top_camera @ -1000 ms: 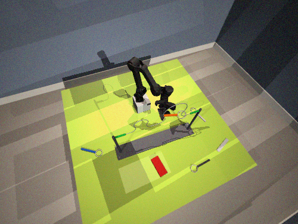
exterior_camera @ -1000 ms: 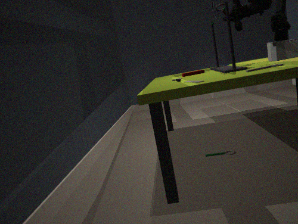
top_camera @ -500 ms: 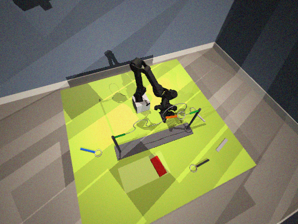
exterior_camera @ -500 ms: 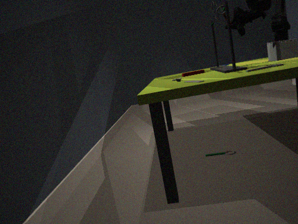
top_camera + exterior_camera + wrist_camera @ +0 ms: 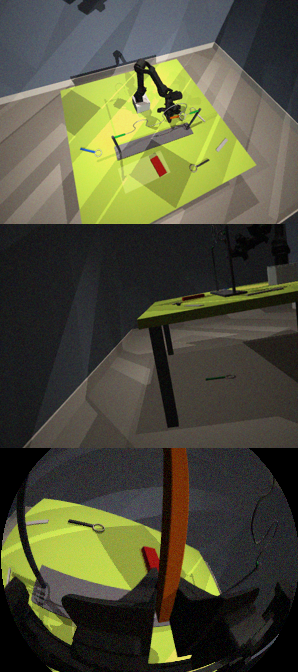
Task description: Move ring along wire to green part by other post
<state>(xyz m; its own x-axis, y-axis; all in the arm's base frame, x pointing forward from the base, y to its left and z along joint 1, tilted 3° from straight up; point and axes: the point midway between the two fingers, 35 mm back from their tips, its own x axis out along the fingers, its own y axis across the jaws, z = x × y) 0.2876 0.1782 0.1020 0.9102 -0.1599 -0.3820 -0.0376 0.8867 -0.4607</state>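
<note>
Now: the orange-handled ring 4 cm to the left of my gripper tip and 8 cm above it. Round my gripper tip: red block (24 cm ahead, 12 cm to the right, 20 cm below); then grey bar (18 cm ahead, 44 cm to the left, 21 cm below); then dark-handled ring (30 cm ahead, 18 cm to the left, 21 cm below).
</note>
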